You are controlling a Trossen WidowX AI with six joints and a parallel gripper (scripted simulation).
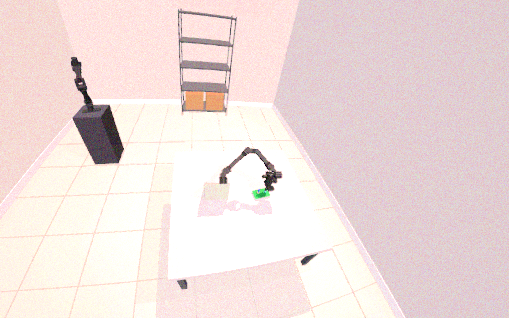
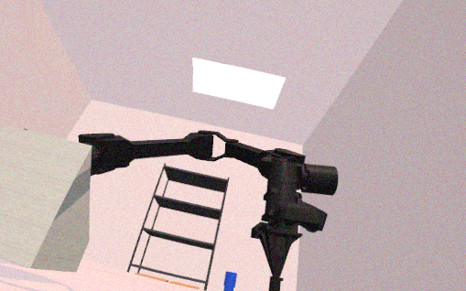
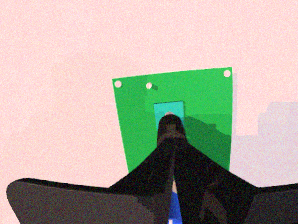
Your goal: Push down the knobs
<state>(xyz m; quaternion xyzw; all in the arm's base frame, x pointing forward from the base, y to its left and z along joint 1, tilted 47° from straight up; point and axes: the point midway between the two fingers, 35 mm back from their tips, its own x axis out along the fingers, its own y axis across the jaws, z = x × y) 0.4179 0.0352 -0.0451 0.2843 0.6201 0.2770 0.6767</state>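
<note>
Now: the blue knob 7 cm behind my gripper tip and 2 cm below it. Round my gripper tip: black knob (1 cm below).
</note>
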